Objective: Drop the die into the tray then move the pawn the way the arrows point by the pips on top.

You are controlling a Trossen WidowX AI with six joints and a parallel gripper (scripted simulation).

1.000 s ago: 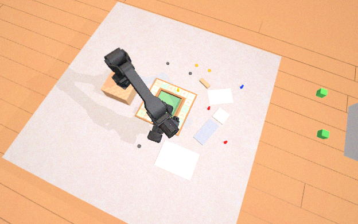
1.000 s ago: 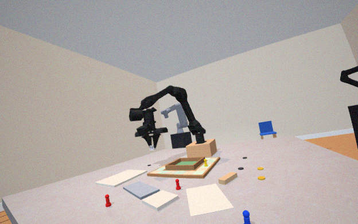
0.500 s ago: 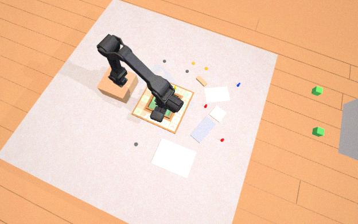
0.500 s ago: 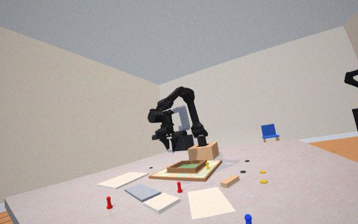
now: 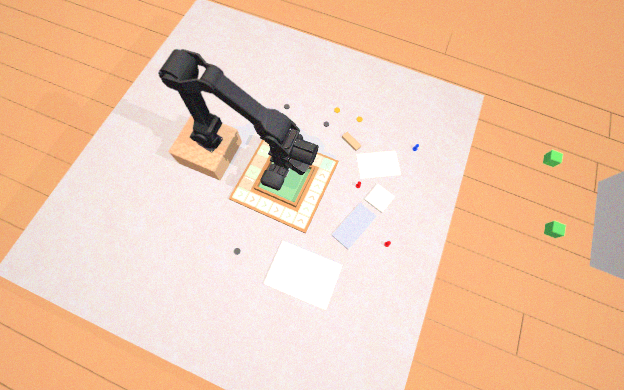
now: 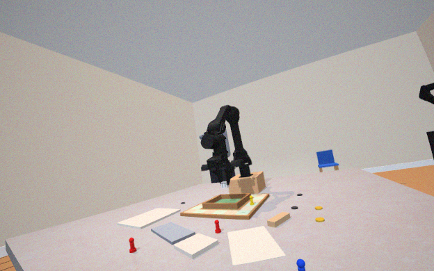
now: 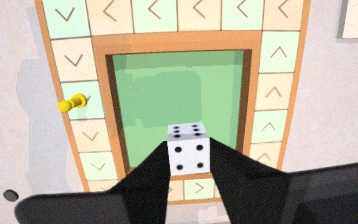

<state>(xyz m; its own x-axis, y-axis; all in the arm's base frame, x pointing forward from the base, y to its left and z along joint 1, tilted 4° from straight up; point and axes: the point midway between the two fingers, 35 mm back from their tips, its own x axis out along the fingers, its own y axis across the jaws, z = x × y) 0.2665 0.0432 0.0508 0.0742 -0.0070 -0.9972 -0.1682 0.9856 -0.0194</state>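
My gripper tip is 1 cm short of the yellow pawn, 12 cm to the right of it and 6 cm above it. The rest, counted from my gripper tip: wooden block 12 cm ahead, 26 cm to the left, 8 cm below; then white die right at my gripper tip; then blue pawn 33 cm ahead, 36 cm to the left, 7 cm below.
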